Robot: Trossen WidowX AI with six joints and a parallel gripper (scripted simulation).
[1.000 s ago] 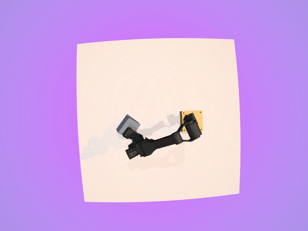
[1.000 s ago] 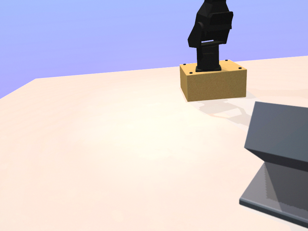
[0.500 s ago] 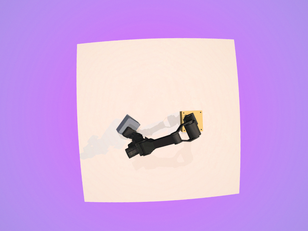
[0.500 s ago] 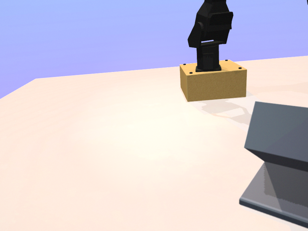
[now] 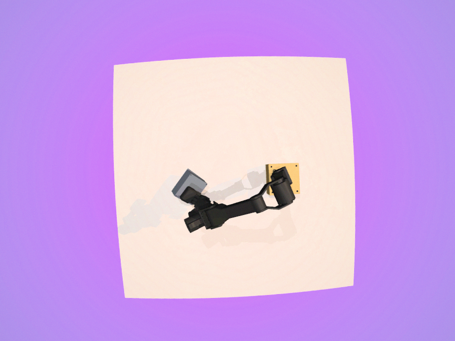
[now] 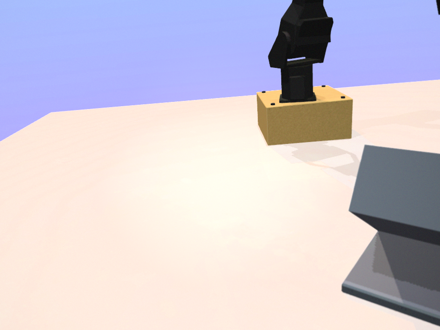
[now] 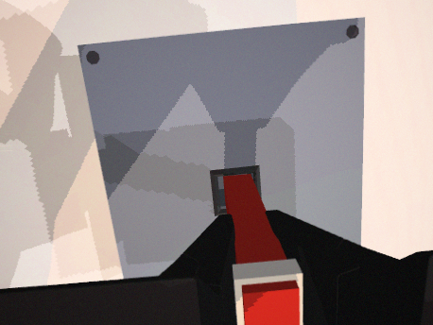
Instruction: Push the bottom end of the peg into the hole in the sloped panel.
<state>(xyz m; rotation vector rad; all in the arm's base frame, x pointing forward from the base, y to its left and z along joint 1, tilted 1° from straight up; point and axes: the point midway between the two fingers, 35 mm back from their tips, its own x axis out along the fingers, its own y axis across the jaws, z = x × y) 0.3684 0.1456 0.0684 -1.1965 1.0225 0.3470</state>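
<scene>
The grey sloped panel is 50 mm below my gripper tip, 30 mm ahead of it and 20 mm to the right of it. Also, from my gripper tip: red peg: 10 mm behind, 10 mm above.
</scene>
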